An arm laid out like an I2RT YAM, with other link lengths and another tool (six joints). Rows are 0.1 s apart.
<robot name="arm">
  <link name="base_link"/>
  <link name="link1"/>
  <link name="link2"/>
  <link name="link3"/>
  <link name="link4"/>
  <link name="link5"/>
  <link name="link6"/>
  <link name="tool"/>
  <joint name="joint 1" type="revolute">
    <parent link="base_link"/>
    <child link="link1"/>
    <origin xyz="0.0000 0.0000 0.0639" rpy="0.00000 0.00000 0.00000"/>
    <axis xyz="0 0 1"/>
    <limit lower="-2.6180" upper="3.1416"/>
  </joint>
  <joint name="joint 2" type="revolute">
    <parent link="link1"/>
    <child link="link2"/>
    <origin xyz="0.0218 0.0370 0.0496" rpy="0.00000 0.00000 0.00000"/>
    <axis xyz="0 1 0"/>
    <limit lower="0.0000" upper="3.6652"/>
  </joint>
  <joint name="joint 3" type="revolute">
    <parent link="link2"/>
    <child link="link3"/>
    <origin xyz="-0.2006 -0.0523 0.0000" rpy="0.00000 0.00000 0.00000"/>
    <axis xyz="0 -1 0"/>
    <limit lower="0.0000" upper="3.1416"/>
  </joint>
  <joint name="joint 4" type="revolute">
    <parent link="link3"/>
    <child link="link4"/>
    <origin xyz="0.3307 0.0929 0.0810" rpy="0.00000 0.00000 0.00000"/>
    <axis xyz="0 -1 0"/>
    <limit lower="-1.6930" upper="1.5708"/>
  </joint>
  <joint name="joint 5" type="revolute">
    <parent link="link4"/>
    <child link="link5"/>
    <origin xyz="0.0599 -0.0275 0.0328" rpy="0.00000 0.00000 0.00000"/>
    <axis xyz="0 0 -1"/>
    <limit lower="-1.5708" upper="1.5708"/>
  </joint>
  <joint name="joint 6" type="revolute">
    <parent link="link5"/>
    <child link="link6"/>
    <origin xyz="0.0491 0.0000 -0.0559" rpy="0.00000 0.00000 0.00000"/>
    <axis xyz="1 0 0"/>
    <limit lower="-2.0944" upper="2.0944"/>
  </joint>
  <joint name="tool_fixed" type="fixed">
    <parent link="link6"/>
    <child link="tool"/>
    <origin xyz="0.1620 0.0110 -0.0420" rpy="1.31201 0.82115 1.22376"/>
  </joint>
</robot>
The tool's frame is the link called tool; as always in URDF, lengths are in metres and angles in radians.
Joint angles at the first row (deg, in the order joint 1, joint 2, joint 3, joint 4, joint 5, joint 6):
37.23 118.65 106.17 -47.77 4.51 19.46
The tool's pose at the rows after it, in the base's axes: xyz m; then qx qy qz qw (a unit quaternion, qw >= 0):
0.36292 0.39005 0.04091 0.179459 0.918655 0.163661 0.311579
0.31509 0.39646 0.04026 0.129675 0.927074 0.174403 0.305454
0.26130 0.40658 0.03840 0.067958 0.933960 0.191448 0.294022
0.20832 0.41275 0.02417 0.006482 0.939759 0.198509 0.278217
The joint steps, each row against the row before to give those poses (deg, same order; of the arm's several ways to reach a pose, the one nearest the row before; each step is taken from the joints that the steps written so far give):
3.65 -6.21 -6.58 2.06 -0.22 -1.94
4.11 -7.56 -9.00 1.26 -0.39 -1.88
5.16 -6.49 -7.52 0.94 -1.00 -2.12
5.53 -4.07 -6.38 1.05 -0.51 -1.66

